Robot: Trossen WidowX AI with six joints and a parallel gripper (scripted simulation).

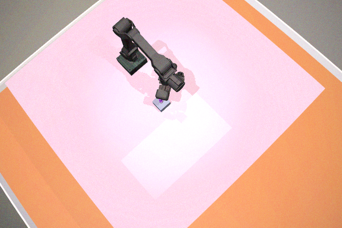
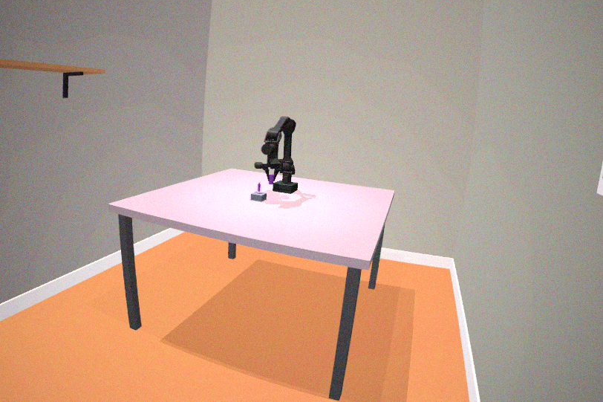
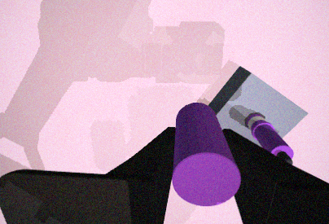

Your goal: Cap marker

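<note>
Right now my gripper tip is 70 mm to the left of the purple marker and 40 mm above it. The rest, counted from my gripper tip: purple cap: 10 mm above.
</note>
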